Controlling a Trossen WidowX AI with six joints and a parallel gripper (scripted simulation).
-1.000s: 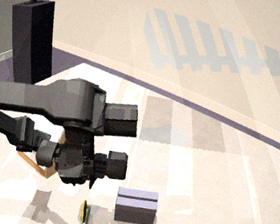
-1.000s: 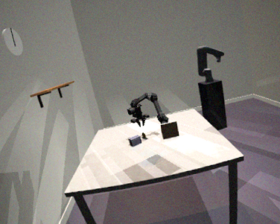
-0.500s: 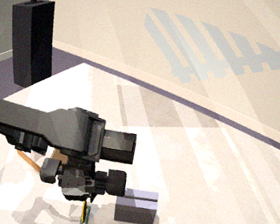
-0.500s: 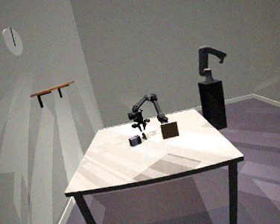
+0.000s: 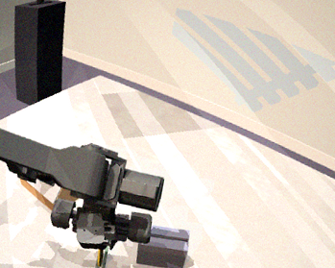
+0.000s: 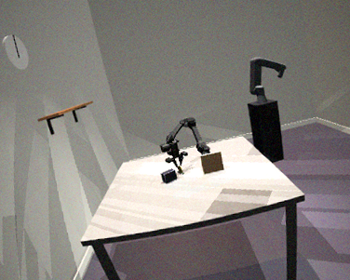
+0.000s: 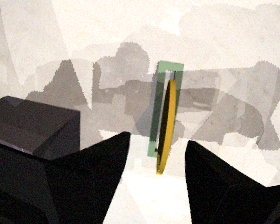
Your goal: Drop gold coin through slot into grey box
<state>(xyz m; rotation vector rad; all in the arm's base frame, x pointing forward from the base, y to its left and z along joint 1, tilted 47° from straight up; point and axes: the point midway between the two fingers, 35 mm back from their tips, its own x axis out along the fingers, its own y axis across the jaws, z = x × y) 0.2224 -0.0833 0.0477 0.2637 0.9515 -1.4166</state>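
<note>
The gold coin is 20 mm below my gripper tip.
</note>
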